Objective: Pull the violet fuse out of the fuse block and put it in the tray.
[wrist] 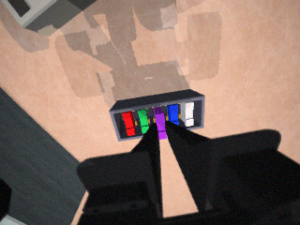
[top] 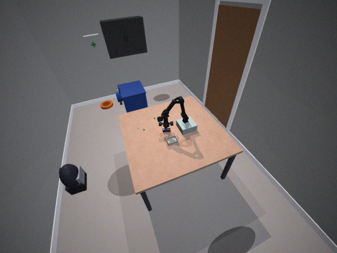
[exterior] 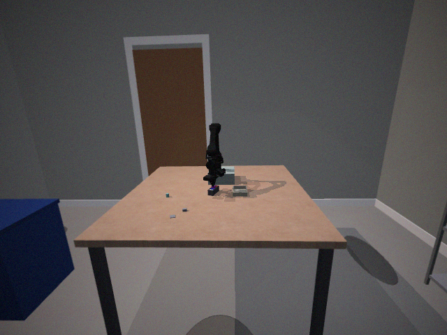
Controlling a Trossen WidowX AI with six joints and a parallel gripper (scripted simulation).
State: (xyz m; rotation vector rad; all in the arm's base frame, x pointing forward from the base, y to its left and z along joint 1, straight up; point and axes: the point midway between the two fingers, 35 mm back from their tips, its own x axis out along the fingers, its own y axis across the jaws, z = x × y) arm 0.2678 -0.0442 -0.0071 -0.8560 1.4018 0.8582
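The green fuse is 3 cm below my gripper tip, 2 cm behind it and 1 cm to the left of it. From my gripper tip the other things lie so: blue fuse: 3 cm below, 2 cm ahead, 1 cm to the right; then red fuse: 3 cm below, 3 cm behind, 2 cm to the left; then violet fuse: 1 cm below.
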